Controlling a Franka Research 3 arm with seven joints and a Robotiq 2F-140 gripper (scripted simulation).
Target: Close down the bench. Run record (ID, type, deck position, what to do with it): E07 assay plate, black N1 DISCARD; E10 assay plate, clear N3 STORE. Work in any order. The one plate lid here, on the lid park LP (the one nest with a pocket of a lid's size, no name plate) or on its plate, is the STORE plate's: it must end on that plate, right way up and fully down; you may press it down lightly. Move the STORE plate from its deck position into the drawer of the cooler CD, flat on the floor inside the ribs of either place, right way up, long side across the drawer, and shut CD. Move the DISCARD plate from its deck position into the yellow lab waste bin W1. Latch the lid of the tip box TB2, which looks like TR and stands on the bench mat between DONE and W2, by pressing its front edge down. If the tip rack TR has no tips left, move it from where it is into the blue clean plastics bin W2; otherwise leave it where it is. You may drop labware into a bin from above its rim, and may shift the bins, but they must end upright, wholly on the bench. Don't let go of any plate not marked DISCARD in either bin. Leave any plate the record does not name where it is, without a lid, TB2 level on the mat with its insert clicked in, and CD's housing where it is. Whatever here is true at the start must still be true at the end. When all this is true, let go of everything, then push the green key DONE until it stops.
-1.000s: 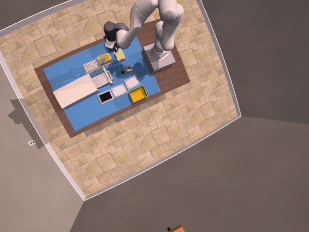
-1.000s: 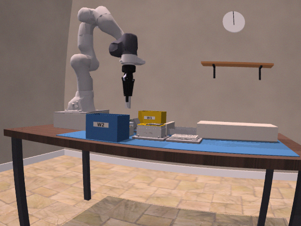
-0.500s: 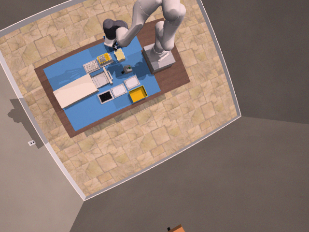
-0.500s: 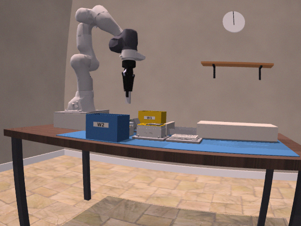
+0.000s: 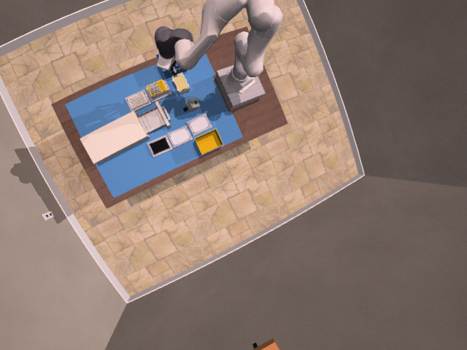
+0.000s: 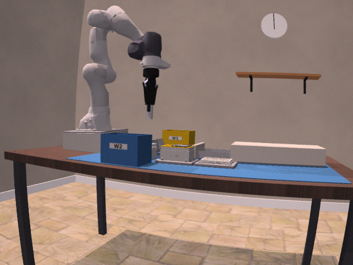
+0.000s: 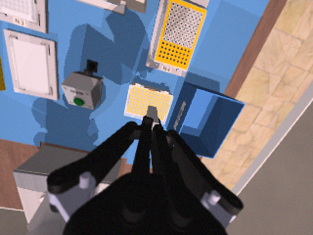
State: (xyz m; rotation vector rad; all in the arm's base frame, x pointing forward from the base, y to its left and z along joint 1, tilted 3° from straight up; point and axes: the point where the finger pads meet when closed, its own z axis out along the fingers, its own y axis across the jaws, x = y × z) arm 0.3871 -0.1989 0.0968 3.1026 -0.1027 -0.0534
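The yellow insert is 160 mm below my hand and 30 mm behind it. Also, from my hand: blue bin W2 (180 mm below, 150 mm to the right, 40 mm behind); tip rack TR (160 mm below, 140 mm ahead, 40 mm to the right); box (170 mm below, 30 mm behind).
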